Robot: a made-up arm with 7 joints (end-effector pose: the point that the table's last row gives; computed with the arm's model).
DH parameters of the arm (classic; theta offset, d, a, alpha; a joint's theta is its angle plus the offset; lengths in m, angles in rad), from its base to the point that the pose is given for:
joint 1: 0 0.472 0 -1.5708
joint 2: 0 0 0 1.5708
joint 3: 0 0.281 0.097 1.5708
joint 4: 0 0 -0.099 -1.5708
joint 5: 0 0.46 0 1.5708
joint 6: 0 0 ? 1.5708
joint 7: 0 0 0 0
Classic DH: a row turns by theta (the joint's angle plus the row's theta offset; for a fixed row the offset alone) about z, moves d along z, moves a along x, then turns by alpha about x.
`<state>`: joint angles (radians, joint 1 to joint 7).
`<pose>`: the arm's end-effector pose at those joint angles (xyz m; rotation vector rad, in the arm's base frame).
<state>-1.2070 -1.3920 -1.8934 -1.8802 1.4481 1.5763 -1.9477</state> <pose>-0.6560 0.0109 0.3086 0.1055 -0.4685 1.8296</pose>
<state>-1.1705 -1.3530 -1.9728 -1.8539 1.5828 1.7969 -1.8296</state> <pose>-0.6459 0.0284 0.2591 -0.1558 -0.7728 1.8528</pose>
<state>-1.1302 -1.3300 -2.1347 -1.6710 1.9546 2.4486 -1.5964</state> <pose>-0.6059 0.1412 0.1788 -1.0673 -1.2926 1.5747</pose>
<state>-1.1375 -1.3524 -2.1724 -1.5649 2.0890 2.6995 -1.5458</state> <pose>-0.5871 0.1937 0.1692 -1.4301 -1.3390 1.4038</pose>
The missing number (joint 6, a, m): 0.081
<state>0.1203 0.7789 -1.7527 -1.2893 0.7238 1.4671 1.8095</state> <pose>0.3610 -0.5424 0.9135 -0.0968 -3.0771 0.3652</pose>
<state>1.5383 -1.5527 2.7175 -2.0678 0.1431 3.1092 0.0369</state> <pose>-0.2602 -0.2191 -0.0561 -1.7168 2.4121 0.9927</pose>
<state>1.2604 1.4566 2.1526 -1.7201 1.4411 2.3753 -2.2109</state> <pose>-0.4424 0.4297 0.7995 0.1289 -0.3601 0.6328</pose>
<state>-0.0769 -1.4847 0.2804 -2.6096 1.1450 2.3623 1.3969</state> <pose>0.1471 0.0672 0.9229 -1.2446 1.1789 -0.2670</pose>
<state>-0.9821 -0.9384 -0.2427 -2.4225 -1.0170 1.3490 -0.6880</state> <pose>0.0776 -0.3675 0.8371 2.4719 -0.7386 -1.0000</pose>
